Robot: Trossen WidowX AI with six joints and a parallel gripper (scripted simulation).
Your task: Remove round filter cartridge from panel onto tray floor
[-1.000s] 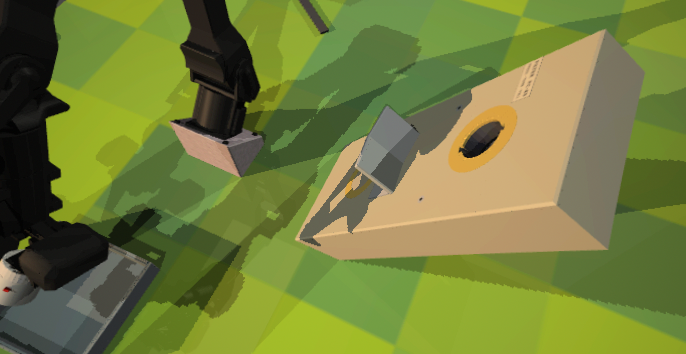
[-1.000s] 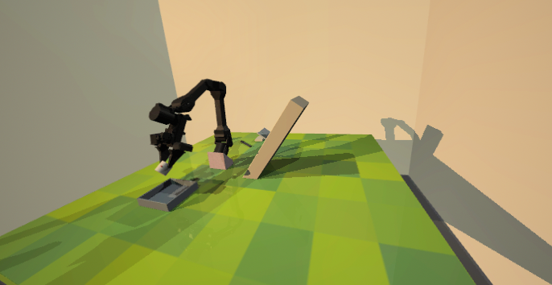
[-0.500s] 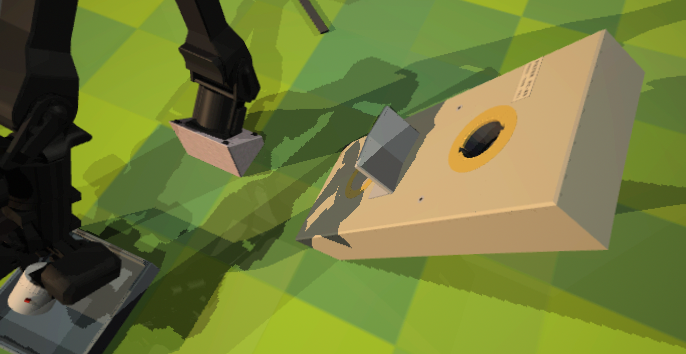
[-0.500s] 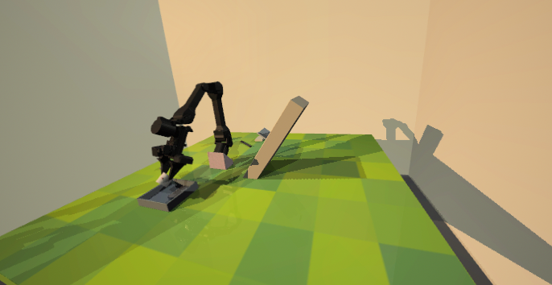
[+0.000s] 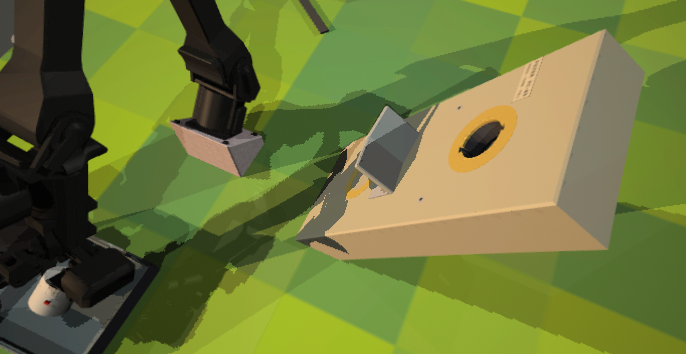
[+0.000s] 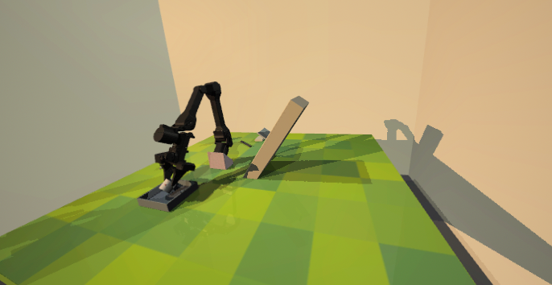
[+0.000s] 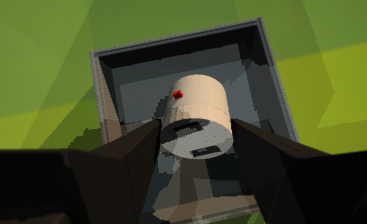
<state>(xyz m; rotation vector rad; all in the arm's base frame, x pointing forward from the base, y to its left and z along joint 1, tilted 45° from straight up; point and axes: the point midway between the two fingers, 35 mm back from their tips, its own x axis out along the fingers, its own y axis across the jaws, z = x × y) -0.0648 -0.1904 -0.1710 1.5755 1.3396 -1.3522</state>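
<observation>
Right now my gripper tip is right at the round filter cartridge. Also, from my gripper tip: grey flap (34 cm ahead, 25 cm to the left, 12 cm above); then tan service panel (40 cm ahead, 25 cm to the left, 13 cm above); then dark grey tray (4 cm below).
</observation>
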